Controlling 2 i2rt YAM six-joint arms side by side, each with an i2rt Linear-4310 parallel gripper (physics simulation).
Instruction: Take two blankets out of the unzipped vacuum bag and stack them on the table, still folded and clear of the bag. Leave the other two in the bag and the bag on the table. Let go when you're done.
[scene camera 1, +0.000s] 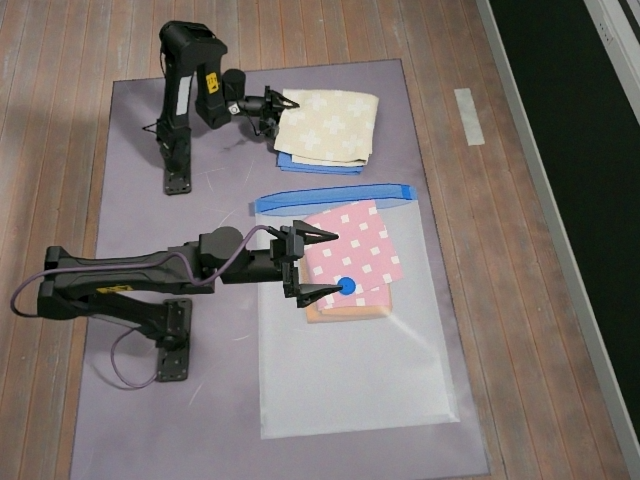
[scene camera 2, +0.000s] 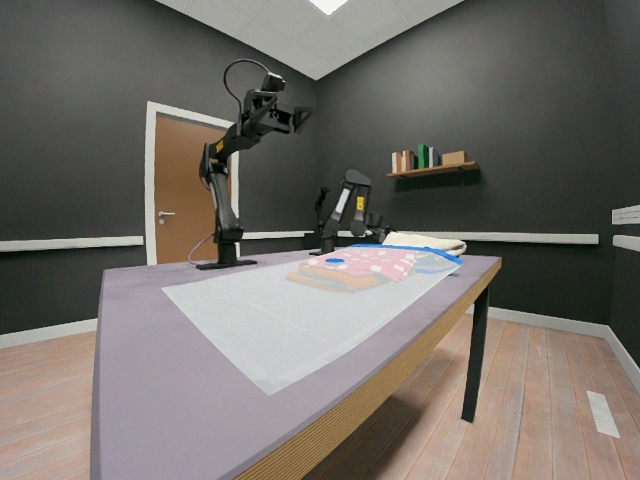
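Note:
A cream blanket with white crosses (scene camera 1: 330, 126) (scene camera 2: 423, 240) lies folded on a folded blue blanket (scene camera 1: 320, 165), above the bag's mouth in scene camera 1. The clear vacuum bag (scene camera 1: 351, 372) (scene camera 2: 248, 320) lies flat on the table with its blue-rimmed mouth open. Inside it a pink blanket with white squares (scene camera 1: 356, 242) (scene camera 2: 361, 263) lies on an orange blanket (scene camera 1: 348, 316) (scene camera 2: 330, 283). My left gripper (scene camera 1: 296, 106) (scene camera 2: 388, 230) is shut on the cream blanket's left edge, one finger over the cloth and the other hidden. My right gripper (scene camera 1: 339, 261) (scene camera 2: 305, 117) is open and empty, high above the bag.
The purple table (scene camera 1: 139, 439) (scene camera 2: 134, 387) bears both arm bases. A round blue valve (scene camera 1: 346, 285) (scene camera 2: 334, 260) sits on the bag above the pink blanket. The bag's blue rim (scene camera 1: 330, 196) lies close to the blue blanket without touching it.

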